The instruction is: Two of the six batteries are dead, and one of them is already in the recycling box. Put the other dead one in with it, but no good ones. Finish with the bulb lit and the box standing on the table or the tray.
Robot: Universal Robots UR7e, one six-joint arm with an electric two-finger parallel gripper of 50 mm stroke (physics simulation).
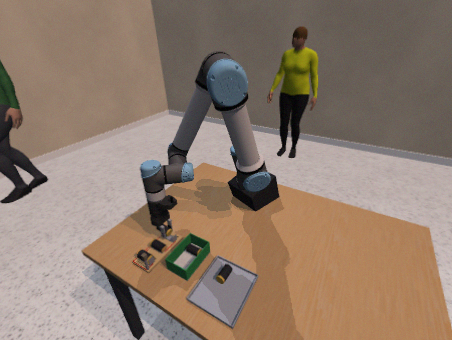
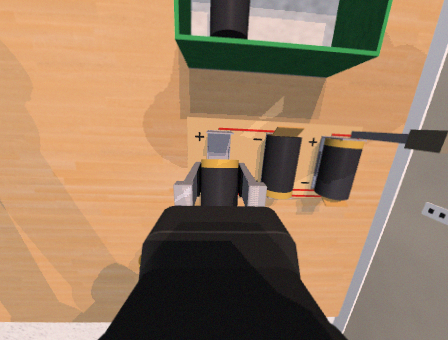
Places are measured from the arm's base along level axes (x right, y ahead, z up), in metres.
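Where they show: gripper, fingertip midpoint: [image 1: 167, 233] [image 2: 219, 172].
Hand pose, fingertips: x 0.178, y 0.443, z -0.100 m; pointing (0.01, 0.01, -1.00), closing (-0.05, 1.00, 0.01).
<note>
Things, the pixels of their centre, and the offset from my fingertips. "spot": a spot on its surface instead.
- black battery, body centre: [image 2: 219, 192] dx +0.013, dy +0.000, dz +0.020 m
- wooden battery board, surface spot: [image 2: 197, 152] spot: dx -0.015, dy -0.026, dz -0.024 m
- middle battery, body centre: [image 2: 279, 165] [image 1: 158, 245] dx -0.011, dy +0.063, dz -0.005 m
- green box, body centre: [image 1: 188, 255] dx -0.154, dy +0.034, dz -0.004 m
- grey tray, body centre: [image 1: 224, 286] dx -0.336, dy +0.056, dz -0.028 m
- dark block, surface spot: [image 2: 426, 141] spot: dx -0.049, dy +0.146, dz +0.049 m
My gripper [image 1: 166, 234] [image 2: 219, 172] is shut on a black battery [image 2: 220, 181], its gold end toward the plus mark. It is over the left slot of the wooden battery board [image 2: 197, 152]; its far end is hidden, and I cannot tell whether it touches the slot. A middle battery [image 1: 159, 245] [image 2: 281, 162] and an end battery [image 1: 145, 256] [image 2: 339, 171] lie in the other slots, gold ends opposite ways. The green box [image 1: 182, 270] [image 2: 257, 56] stands beside the board with one battery [image 1: 193, 249] [image 2: 229, 17] inside. Another battery [image 1: 224, 273] lies on the tray. I cannot make out the bulb's light.
The grey tray [image 1: 210, 296] lies beside the box. A dark block [image 2: 426, 141] on a thin bar juts past the board's end. A small gold sliver [image 2: 141, 260] shows beside my gripper body. The arm's base [image 1: 254, 192] stands behind. Two people stand beyond the table.
</note>
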